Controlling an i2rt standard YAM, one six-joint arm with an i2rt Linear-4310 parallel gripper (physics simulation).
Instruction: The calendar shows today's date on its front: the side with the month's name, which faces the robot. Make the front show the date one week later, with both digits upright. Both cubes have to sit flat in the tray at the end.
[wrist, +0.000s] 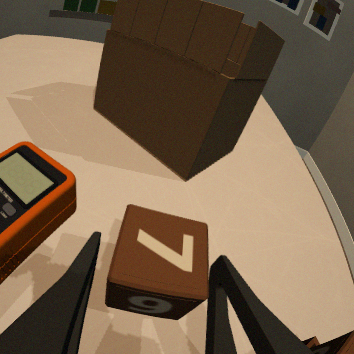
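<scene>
A brown cube (159, 255) is between the fingers at the lower middle of the wrist view. Its top face bears a pale 7, turned well away from upright in this view. Its darker near side shows a grey digit that looks like a 6 or 9. My gripper (159, 251) is open, with a finger on each side of the cube and gaps beside it. A brown wooden piece (336, 346) shows at the bottom right corner; too little shows to tell whether it is part of the calendar. The calendar's month side and its other digit do not show.
A large brown box (160, 100) with raised flaps stands beyond the cube on the pale table (260, 200). An orange multimeter (62, 200) lies to the left of the cube, near the left finger. The table's curved edge runs down the right.
</scene>
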